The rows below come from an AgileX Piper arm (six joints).
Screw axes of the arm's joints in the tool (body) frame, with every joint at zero. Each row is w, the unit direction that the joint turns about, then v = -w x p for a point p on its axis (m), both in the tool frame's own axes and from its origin. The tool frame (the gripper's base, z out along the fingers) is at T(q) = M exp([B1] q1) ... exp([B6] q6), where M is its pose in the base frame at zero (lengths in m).
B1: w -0.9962 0 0.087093 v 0.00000 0.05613 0.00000
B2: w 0 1 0 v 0.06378 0.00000 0.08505
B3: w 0 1 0 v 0.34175 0.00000 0.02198
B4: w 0 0 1 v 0.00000 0.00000 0.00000
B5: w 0 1 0 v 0.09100 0.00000 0.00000
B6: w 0 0 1 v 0.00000 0.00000 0.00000
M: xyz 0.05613 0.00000 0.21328 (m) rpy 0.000 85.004 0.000 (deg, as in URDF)
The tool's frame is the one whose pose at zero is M.
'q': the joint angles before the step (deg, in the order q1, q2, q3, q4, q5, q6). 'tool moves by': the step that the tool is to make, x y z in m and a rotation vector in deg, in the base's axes. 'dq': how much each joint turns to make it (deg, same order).
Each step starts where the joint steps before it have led.
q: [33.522 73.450 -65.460 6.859 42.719 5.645]
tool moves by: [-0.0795 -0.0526 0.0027 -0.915 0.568 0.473]
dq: [0.023 -19.292 11.506 -0.928 8.761 0.711]
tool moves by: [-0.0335 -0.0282 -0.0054 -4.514 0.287 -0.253]
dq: [-0.372 -8.541 3.760 -3.559 7.521 -0.031]
